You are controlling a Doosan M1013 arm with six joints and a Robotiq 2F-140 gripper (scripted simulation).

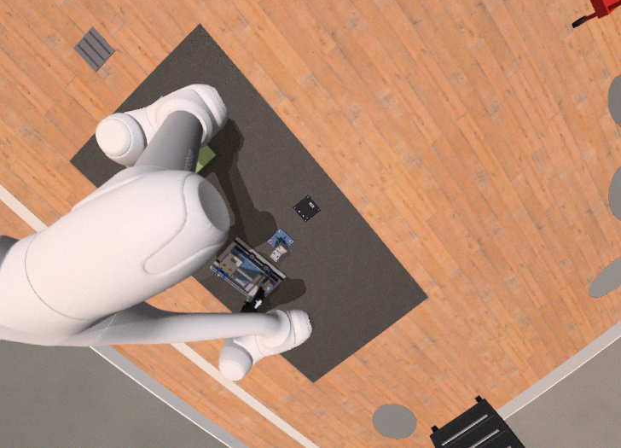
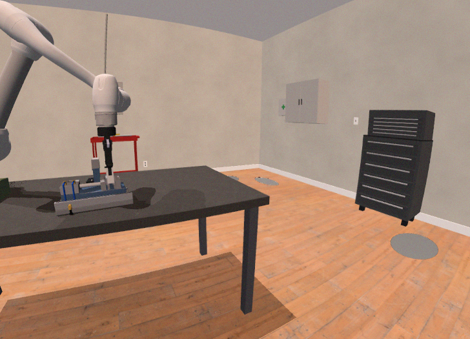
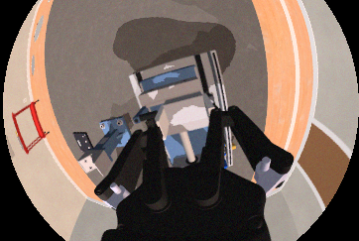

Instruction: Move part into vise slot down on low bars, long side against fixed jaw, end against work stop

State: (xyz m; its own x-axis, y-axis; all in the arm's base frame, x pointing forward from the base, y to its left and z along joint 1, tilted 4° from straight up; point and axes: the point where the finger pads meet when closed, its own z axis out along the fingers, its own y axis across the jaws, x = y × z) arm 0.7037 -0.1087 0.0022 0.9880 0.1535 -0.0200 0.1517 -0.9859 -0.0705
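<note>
Right now my hand is 3 cm above the part. The rest, counted from my hand: black infeed plate: 13 cm behind, 40 cm to the left, 12 cm below.
</note>
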